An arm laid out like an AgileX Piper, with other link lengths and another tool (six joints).
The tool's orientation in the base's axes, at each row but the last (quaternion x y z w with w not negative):
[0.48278, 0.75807, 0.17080, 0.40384]
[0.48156, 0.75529, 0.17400, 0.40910]
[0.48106, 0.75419, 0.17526, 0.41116]
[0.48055, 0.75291, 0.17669, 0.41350]
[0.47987, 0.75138, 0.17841, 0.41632]
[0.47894, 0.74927, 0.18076, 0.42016]
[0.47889, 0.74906, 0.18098, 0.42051]
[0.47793, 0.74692, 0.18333, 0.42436]
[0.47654, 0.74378, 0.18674, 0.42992]
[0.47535, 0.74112, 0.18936, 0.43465]
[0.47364, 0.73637, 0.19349, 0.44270]
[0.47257, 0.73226, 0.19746, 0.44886]
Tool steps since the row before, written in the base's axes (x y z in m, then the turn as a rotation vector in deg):
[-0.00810, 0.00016, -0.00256, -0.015, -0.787, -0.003]
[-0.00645, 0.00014, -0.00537, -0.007, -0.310, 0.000]
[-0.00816, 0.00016, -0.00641, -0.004, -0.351, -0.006]
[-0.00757, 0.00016, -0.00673, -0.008, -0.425, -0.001]
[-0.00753, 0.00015, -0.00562, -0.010, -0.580, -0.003]
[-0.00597, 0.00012, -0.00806, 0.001, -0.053, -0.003]
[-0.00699, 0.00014, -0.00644, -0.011, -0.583, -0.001]
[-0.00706, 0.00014, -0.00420, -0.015, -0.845, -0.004]
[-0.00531, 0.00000, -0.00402, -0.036, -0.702, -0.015]
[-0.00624, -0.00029, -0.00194, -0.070, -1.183, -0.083]
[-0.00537, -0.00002, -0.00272, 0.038, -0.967, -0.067]
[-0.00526, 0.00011, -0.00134, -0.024, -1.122, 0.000]
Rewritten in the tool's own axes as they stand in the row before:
[0.00297, -0.00640, -0.00474, -0.680, -0.385, 0.093]
[0.00384, -0.00723, -0.00184, -0.268, -0.152, 0.035]
[0.00466, -0.00890, -0.00261, -0.302, -0.173, 0.047]
[0.00467, -0.00876, -0.00201, -0.368, -0.207, 0.050]
[0.00414, -0.00799, -0.00271, -0.501, -0.284, 0.070]
[0.00491, -0.00875, -0.00012, -0.045, -0.027, 0.010]
[0.00437, -0.00822, -0.00189, -0.504, -0.284, 0.068]
[0.00334, -0.00673, -0.00333, -0.730, -0.413, 0.101]
[0.00279, -0.00568, -0.00209, -0.597, -0.364, 0.072]
[0.00171, -0.00485, -0.00404, -0.978, -0.659, 0.145]
[0.00211, -0.00475, -0.00303, -0.815, -0.488, 0.197]
[0.00152, -0.00361, -0.00376, -0.972, -0.546, 0.131]

